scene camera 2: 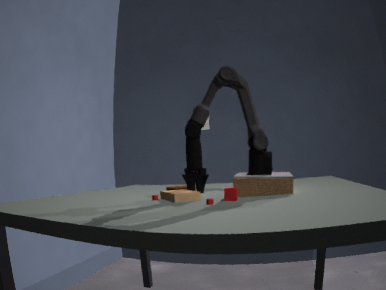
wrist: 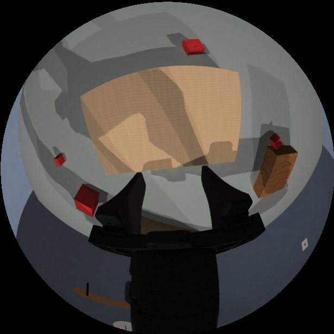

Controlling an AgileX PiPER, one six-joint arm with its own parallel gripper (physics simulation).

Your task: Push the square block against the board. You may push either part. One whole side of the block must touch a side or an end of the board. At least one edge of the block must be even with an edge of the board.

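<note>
The square block (scene camera 2: 180, 196) (wrist: 200, 110) is light wood and lies flat on the table. The board (scene camera 2: 176, 188) (wrist: 276, 172) is a narrow dark brown piece, mostly hidden behind the block in the scene view. In the wrist view it lies at the right, apart from the block, with table between them. My gripper (scene camera 2: 196, 190) (wrist: 172, 175) is open and empty, fingers pointing down. Its two fingertips are at the block's near side, low by the table. Whether they touch the block I cannot tell.
A larger red cube (scene camera 2: 230, 194) (wrist: 86, 200) and two small red cubes, one (scene camera 2: 210, 201) (wrist: 59, 160) near it and another (scene camera 2: 155, 197) (wrist: 193, 46) beyond the block. Another small red cube (wrist: 275, 141) is at the board's far end. The arm's wooden base (scene camera 2: 263, 185) stands at the right.
</note>
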